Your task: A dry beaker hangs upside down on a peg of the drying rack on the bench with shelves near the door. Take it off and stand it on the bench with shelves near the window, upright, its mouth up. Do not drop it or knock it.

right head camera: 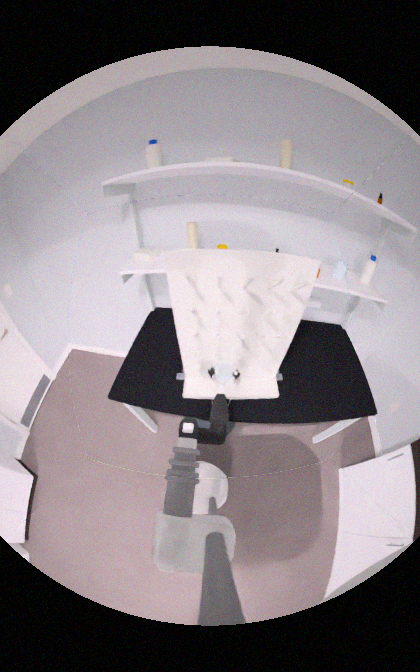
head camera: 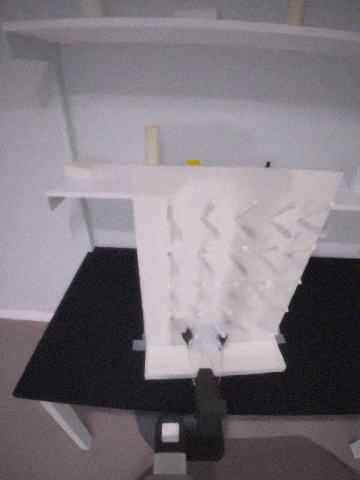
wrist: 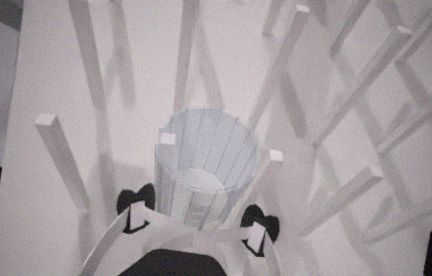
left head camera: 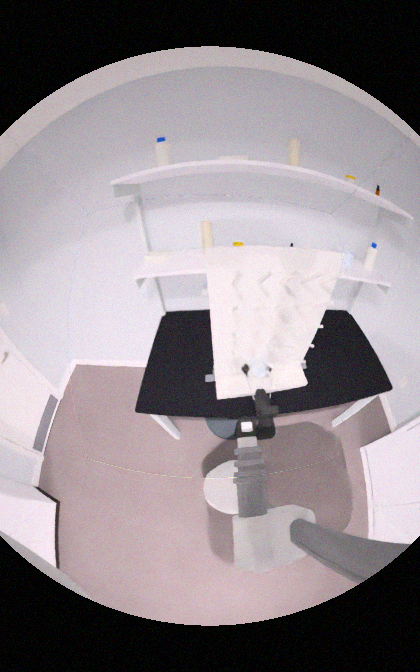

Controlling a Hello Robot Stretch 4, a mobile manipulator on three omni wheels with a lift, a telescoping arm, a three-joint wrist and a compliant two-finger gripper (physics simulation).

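Places are measured from the robot's base along level axes (x back, y up, z left), in metres.
Pixels of known places: gripper, fingertip midpoint: [head camera: 204,330] [wrist: 201,209].
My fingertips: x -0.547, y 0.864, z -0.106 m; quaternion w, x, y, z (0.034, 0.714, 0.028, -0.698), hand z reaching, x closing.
For each thing: its top centre in the pictures, then the offset to it from my fingertips. "pt": a spot on its surface instead. Level surfaces: height alone.
- white drying rack, surface spot: [wrist: 42,65] pt dy +0.110, dx -0.020, dz +0.169 m
- peg end, surface spot: [wrist: 168,139] pt dy +0.066, dx +0.072, dz +0.034 m
- black-topped bench, surface height: dy -0.130 m
- rack's base ledge, surface height: dy -0.125 m
- cream cylinder, surface spot: [head camera: 151,145] pt dy +0.443, dx -0.447, dz +0.187 m
A clear, pale blue beaker [head camera: 205,331] [left head camera: 259,367] [right head camera: 223,371] [wrist: 225,145] is low on the white drying rack [head camera: 151,280] [left head camera: 222,310] [right head camera: 235,260] [wrist: 42,65]. In the wrist view its mouth faces the camera, tilted, and a peg end [wrist: 168,139] overlaps its left rim; whether the peg is inside it is hard to tell. My gripper [head camera: 205,338] [left head camera: 258,369] [right head camera: 224,374] [wrist: 201,209] is shut on the beaker, one dark fingertip at each side. The rack stands on the black-topped bench [head camera: 90,310] [left head camera: 180,360] [right head camera: 340,370]. The bench near the window is not identifiable.
Other white pegs [wrist: 62,162] [wrist: 252,185] [wrist: 342,200] stand close around the beaker and fingers. The rack's base ledge [head camera: 250,357] is just below. Shelves [head camera: 100,187] [left head camera: 175,262] behind hold bottles and a cream cylinder [head camera: 151,145]. White cabinets [right head camera: 375,515] stand at right.
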